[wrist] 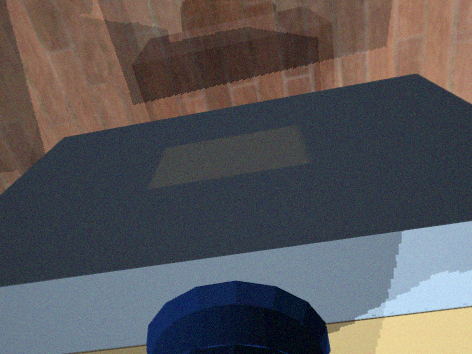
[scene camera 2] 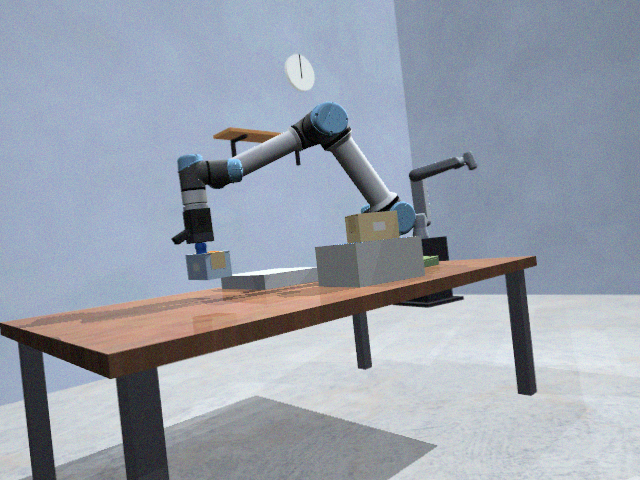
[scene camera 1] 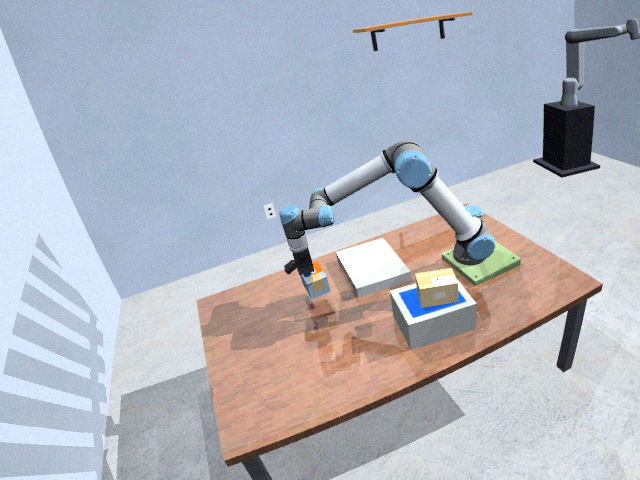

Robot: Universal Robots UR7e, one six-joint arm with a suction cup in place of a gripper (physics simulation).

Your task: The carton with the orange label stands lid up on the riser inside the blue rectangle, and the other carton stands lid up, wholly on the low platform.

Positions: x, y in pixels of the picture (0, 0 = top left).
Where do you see a grey riser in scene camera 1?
At 420, 326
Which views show the grey riser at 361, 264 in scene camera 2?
Scene camera 2 and scene camera 1 only.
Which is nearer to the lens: the low white platform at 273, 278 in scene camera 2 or the grey riser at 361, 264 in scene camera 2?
The grey riser.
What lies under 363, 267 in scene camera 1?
A low white platform.
